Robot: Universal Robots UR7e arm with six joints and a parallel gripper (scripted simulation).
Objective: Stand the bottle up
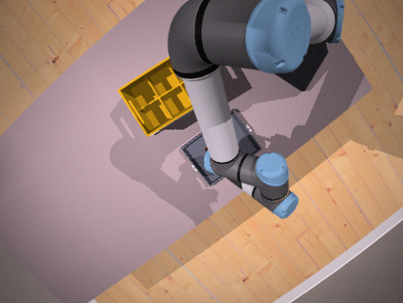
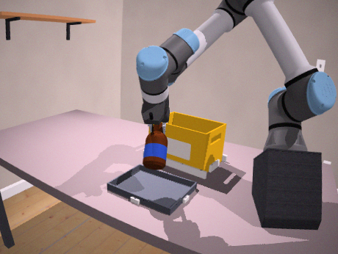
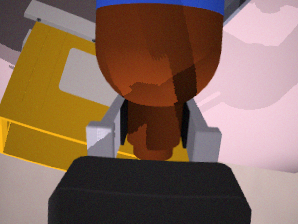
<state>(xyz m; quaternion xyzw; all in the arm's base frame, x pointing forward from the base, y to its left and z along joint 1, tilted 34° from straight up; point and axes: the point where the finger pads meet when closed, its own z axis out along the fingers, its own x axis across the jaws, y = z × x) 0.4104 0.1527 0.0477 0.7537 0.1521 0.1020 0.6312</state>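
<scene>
Now: the bottle 40 mm below my hand, 30 mm to the left of it and 10 mm behind it. The rest, counted from my hand: dark grey tray (190 mm below, 50 mm to the left, 10 mm behind); then yellow crate (240 mm to the right, 120 mm below, 30 mm behind).
</scene>
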